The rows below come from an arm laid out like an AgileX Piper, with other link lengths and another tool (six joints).
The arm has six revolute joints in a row. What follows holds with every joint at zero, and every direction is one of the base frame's. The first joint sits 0.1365 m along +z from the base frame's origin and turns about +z. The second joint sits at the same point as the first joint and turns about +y. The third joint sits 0.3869 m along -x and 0.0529 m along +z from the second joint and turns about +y. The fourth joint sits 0.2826 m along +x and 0.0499 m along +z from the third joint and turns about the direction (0.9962, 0, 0.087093). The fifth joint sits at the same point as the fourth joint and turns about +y. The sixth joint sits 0.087 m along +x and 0.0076 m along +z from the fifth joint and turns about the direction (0.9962, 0, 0.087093). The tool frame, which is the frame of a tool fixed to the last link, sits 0.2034 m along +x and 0.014 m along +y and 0.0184 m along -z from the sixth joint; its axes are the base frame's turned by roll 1.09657, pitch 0.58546 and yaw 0.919 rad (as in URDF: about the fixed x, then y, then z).
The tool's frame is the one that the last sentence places.
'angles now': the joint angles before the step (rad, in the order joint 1, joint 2, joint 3, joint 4, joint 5, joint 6). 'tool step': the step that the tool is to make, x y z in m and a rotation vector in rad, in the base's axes. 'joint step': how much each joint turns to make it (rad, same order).
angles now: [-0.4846 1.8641 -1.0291 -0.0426 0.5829 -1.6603]
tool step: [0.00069 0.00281 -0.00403 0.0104 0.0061 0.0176]
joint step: [0.0000 0.0081 0.0000 0.0188 0.0016 -0.0314]
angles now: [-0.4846 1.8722 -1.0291 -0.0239 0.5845 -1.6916]
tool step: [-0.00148 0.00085 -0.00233 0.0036 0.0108 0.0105]
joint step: [0.0000 0.0050 -0.0008 0.0012 0.0069 -0.0118]
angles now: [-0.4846 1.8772 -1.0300 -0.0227 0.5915 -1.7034]
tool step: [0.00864 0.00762 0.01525 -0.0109 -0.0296 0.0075]
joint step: [0.0237 -0.0320 -0.0050 0.0000 0.0058 0.0165]
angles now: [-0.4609 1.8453 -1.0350 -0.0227 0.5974 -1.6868]
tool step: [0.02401 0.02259 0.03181 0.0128 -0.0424 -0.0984]
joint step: [0.0732 -0.0280 -0.0833 -0.0245 0.0819 0.1912]
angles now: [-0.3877 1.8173 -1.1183 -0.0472 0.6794 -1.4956]
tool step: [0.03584 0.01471 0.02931 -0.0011 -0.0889 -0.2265]
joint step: [0.0833 0.0091 -0.1121 -0.1009 0.0426 0.3789]
